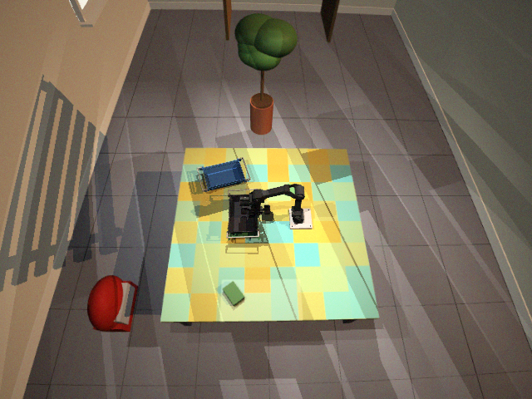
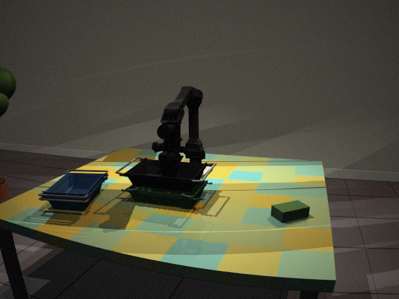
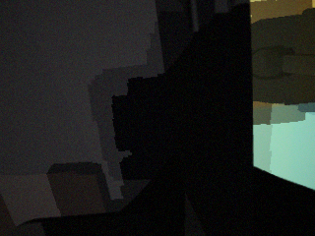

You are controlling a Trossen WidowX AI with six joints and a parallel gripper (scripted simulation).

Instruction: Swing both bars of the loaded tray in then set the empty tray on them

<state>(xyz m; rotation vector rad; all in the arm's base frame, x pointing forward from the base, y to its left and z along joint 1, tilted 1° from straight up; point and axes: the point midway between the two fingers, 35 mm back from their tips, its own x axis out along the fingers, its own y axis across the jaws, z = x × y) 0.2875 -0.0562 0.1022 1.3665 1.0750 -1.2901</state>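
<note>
Now: the black tray 8 cm ahead of my gripper tip, 3 cm above it and 1 cm to the right of it.
</note>
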